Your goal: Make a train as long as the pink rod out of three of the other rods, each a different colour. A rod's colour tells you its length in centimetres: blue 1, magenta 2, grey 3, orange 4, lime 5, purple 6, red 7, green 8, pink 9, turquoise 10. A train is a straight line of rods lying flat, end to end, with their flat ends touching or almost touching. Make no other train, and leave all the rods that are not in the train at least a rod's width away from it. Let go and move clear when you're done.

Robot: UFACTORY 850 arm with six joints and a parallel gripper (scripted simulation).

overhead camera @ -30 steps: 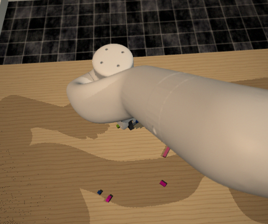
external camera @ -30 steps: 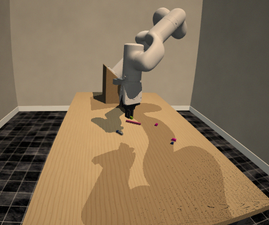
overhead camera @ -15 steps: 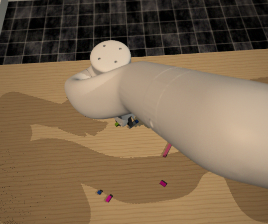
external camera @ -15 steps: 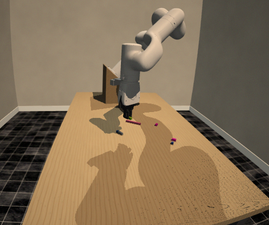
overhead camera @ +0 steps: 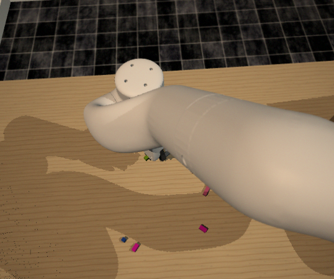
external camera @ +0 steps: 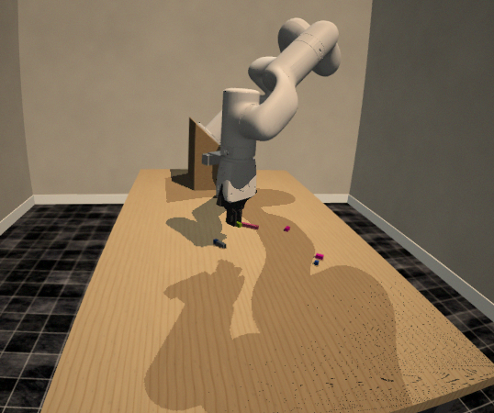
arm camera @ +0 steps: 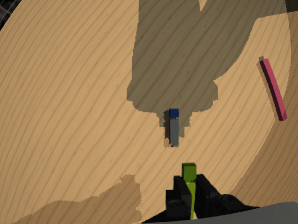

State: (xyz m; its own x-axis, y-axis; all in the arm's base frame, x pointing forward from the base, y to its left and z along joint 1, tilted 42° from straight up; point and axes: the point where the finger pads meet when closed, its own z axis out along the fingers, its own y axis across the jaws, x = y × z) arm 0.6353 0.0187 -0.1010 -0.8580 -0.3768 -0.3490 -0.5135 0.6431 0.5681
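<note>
My hand is 10 cm above the grey rod, 4 cm past it and 2 cm to the left of it. From my hand the other things lie so: lime rod 2 cm below; pink rod 16 cm behind, 10 cm below, 8 cm to the left.
</note>
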